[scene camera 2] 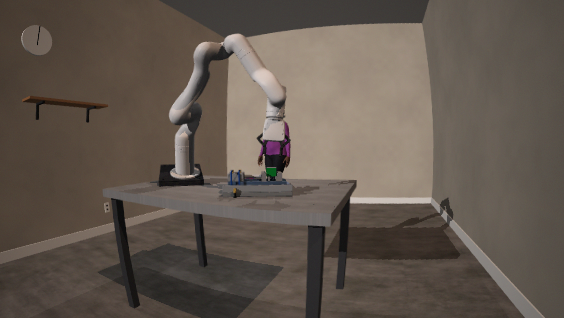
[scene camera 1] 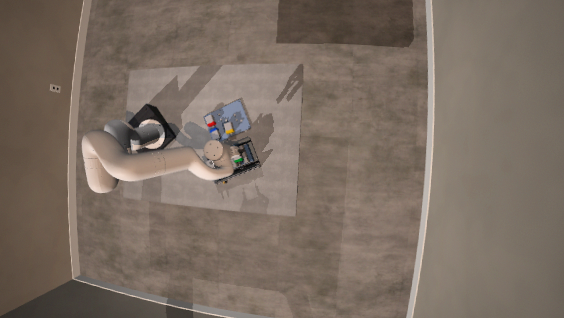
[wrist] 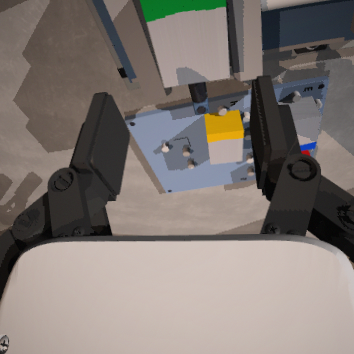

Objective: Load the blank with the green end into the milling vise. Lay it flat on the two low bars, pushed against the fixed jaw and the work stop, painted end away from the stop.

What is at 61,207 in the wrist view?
My gripper.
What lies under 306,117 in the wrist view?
A blue-ended blank.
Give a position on a blue-grey fixture plate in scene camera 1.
227,113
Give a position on a yellow-ended blank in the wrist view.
224,133
